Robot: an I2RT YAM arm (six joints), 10 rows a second.
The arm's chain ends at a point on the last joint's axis. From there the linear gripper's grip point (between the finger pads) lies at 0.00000 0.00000 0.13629 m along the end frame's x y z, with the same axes.
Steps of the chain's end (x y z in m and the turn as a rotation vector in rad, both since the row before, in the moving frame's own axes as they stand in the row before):
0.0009, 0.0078, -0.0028, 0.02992, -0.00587, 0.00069
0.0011, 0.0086, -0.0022, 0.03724, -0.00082, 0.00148
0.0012, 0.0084, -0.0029, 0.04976, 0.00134, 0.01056
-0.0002, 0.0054, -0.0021, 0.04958, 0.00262, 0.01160
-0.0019, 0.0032, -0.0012, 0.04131, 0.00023, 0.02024
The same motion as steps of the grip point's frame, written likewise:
0.0001, 0.0037, -0.0029, 0.02992, -0.00587, 0.00069
0.0010, 0.0035, -0.0023, 0.03724, -0.00082, 0.00148
0.0014, 0.0016, -0.0031, 0.04976, 0.00134, 0.01056
0.0002, -0.0014, -0.0023, 0.04958, 0.00262, 0.01160
-0.0018, -0.0024, -0.0013, 0.04131, 0.00023, 0.02024

